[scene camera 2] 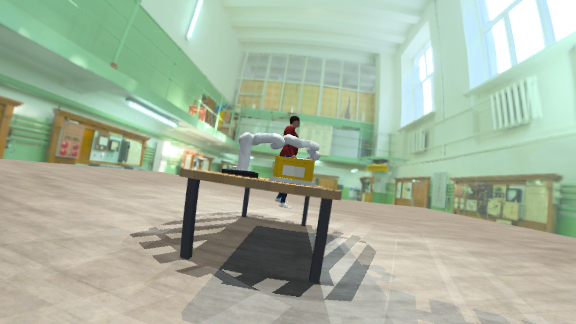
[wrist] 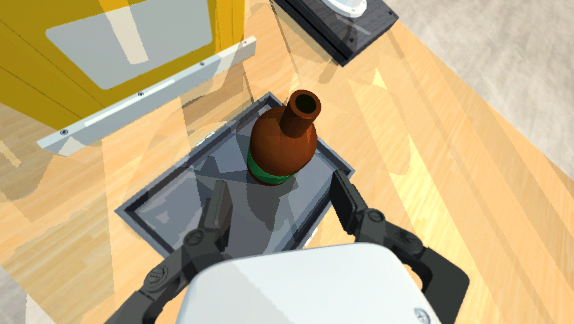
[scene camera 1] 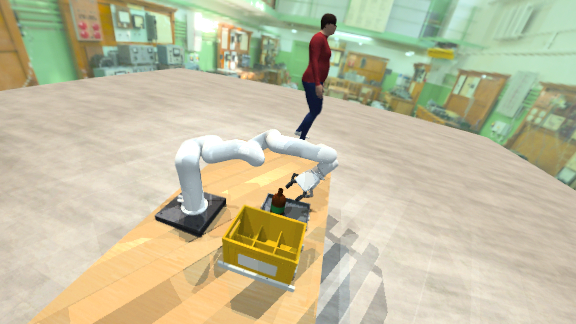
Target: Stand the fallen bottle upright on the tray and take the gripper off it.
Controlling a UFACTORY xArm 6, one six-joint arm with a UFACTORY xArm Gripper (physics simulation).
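A brown bottle with a green label stands upright on the grey tray, towards one end of it. Its open mouth shows in the wrist view. My gripper is open wide and empty. It is beside the bottle and apart from it, with its fingers over the tray side in the wrist view. In the scene camera 2 view the bottle and the tray do not show; the crate stands in front.
A yellow crate with compartments stands beside the tray on the wooden table. White rails run along its base. The robot's black base plate lies beyond. A person is behind the table.
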